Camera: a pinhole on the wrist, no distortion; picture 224 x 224 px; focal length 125.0 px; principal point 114.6 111.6 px. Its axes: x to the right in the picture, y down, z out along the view. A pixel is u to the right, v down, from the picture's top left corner.
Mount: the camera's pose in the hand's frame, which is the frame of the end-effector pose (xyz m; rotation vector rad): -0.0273 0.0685 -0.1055 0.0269 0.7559 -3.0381
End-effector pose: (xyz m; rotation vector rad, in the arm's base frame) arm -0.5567 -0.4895 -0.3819 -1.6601 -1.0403 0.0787
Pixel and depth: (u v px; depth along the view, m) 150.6 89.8 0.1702
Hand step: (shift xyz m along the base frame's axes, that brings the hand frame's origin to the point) -0.0708 -0.0083 -0.0689
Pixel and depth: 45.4 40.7 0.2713
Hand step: 0.0043 0.2350 -0.0907
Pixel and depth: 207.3 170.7 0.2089
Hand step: -0.1965 -0.0993 0.0028
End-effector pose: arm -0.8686 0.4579 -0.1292 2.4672 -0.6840 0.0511
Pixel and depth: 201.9 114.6 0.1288
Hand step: -0.1062 0.0488 -0.0234
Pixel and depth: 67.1 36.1 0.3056
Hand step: -0.0002 -0.2369 -0.1503
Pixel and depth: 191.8 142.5 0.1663
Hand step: -0.0942 0.0827 -0.0649
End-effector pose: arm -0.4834 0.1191 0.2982 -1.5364 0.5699 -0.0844
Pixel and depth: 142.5 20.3 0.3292
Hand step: -0.0140 0.3222 -0.1081
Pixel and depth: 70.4 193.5 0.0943
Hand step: -0.0063 -0.0502 0.0304
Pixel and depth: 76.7 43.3 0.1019
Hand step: -0.0152 0.0138 -0.0680
